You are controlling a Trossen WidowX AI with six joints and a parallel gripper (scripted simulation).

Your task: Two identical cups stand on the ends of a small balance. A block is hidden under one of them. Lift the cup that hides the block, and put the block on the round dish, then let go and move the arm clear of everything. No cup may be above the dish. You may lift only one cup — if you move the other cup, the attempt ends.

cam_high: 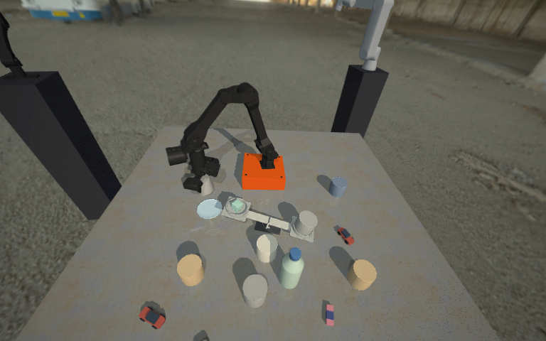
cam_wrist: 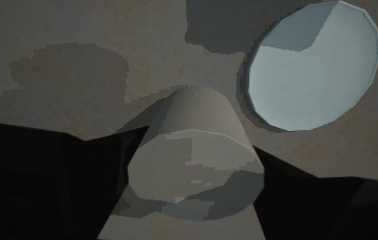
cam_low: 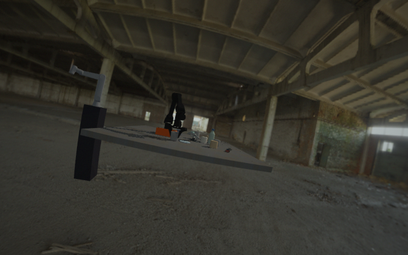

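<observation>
My gripper tip is 18 cm short of the pale green block, 13 cm to the right of it and 6 cm below it. From my gripper tip the other things lie so: small balance: 24 cm to the left, 24 cm ahead, 1 cm below; pale blue round dish: 11 cm ahead, 3 cm below, 2 cm to the left; cream cylinder: 33 cm ahead, 20 cm to the left, 1 cm above.
</observation>
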